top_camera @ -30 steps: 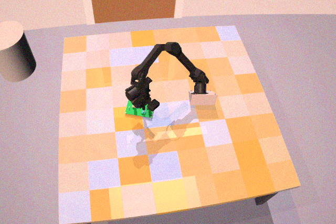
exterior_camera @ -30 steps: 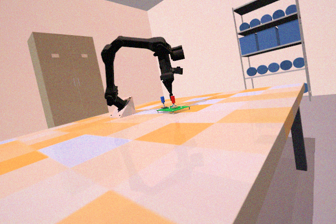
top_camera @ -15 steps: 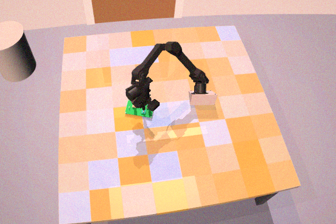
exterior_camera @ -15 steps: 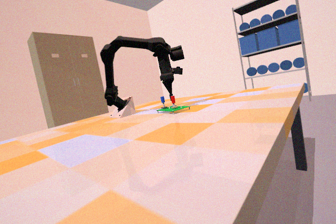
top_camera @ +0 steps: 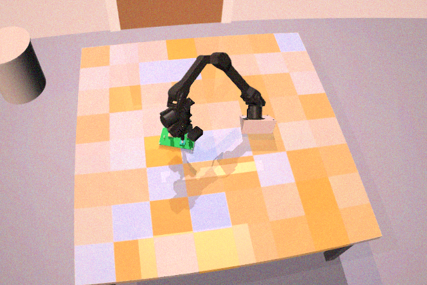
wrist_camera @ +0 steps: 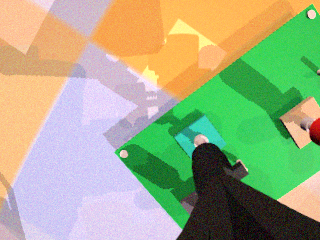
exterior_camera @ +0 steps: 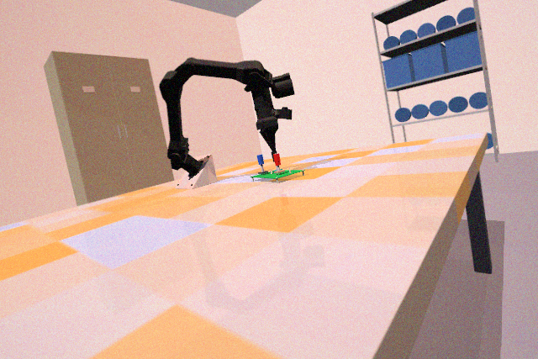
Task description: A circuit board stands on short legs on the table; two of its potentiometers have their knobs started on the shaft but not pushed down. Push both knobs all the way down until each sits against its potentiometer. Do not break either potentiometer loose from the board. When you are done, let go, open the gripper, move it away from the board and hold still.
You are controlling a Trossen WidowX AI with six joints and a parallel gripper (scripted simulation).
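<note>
Right now the black knob is 10 mm below my gripper tip. The rest, counted from my gripper tip: red knob (50 mm ahead, 50 mm to the right, 20 mm below).
</note>
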